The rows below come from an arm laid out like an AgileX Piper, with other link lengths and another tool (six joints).
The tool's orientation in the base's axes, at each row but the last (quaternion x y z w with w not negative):
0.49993 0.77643 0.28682 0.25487
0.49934 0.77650 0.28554 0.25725
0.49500 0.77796 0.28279 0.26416
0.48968 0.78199 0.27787 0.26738
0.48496 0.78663 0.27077 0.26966
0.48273 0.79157 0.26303 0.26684
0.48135 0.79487 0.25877 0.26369
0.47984 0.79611 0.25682 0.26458
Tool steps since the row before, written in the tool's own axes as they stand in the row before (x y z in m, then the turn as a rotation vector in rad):
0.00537 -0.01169 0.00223 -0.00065 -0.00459 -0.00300
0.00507 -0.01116 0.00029 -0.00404 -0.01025 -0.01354
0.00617 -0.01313 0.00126 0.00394 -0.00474 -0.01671
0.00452 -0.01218 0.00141 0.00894 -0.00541 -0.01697
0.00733 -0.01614 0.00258 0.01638 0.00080 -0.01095
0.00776 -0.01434 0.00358 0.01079 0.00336 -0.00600
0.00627 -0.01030 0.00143 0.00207 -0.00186 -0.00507
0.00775 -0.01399 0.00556 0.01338 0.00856 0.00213
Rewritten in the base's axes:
-0.00783 0.00146 -0.01034 -0.00470 -0.00271 -0.00103
-0.00869 0.00096 -0.00860 -0.01422 -0.00972 0.00282
-0.00957 0.00130 -0.01090 -0.01595 -0.00102 0.00786
-0.00825 -0.00008 -0.01013 -0.01843 0.00326 0.00685
-0.01100 0.00091 -0.01411 -0.01332 0.01340 0.00565
-0.00956 0.00192 -0.01355 -0.00619 0.01014 0.00476
-0.00801 0.00173 -0.00896 -0.00538 0.00032 0.00210
-0.00817 0.00213 -0.01468 0.00145 0.01586 0.00178

